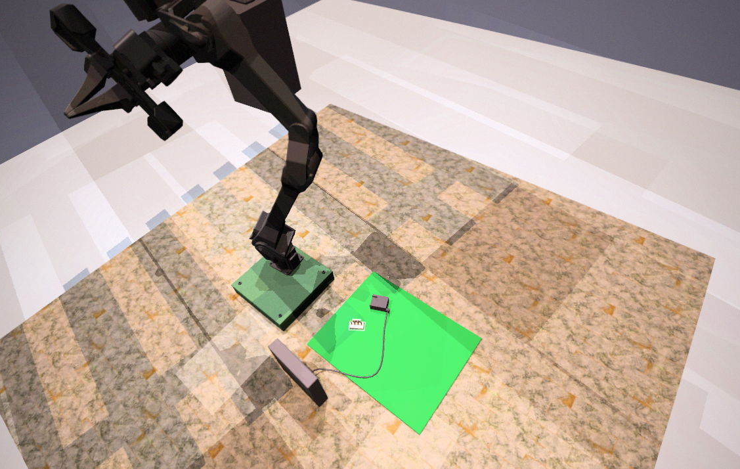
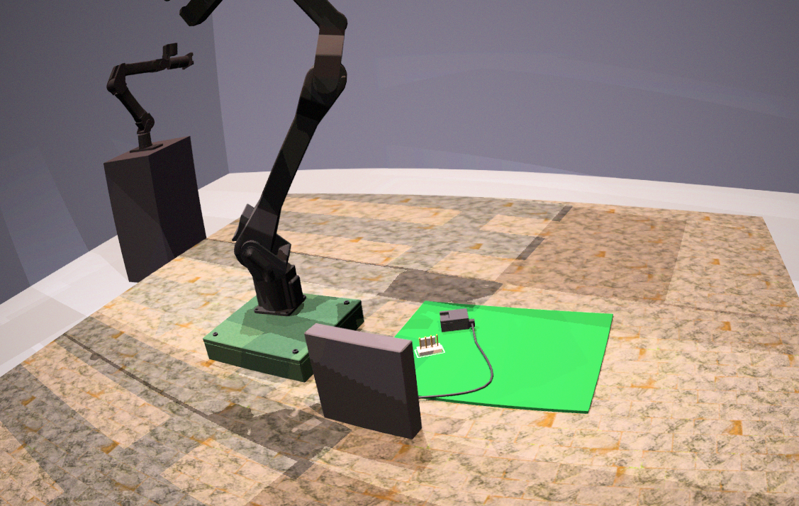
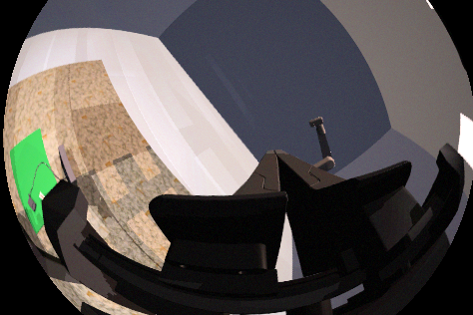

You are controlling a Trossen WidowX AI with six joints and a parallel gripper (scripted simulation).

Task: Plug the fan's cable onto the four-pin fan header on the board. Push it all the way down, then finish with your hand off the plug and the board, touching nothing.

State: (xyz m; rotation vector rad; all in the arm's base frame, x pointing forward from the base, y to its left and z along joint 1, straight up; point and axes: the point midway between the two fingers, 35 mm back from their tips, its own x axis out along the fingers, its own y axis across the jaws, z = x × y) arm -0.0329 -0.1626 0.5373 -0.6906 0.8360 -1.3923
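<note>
My gripper tip is 560 mm above the dark fan plug, 290 mm short of it and 230 mm to the right of it. Also, from my gripper tip: green board (580 mm below, 360 mm ahead, 160 mm to the left); dark fan (510 mm below, 250 mm ahead); four-pin fan header (570 mm below, 270 mm ahead, 150 mm to the left).
</note>
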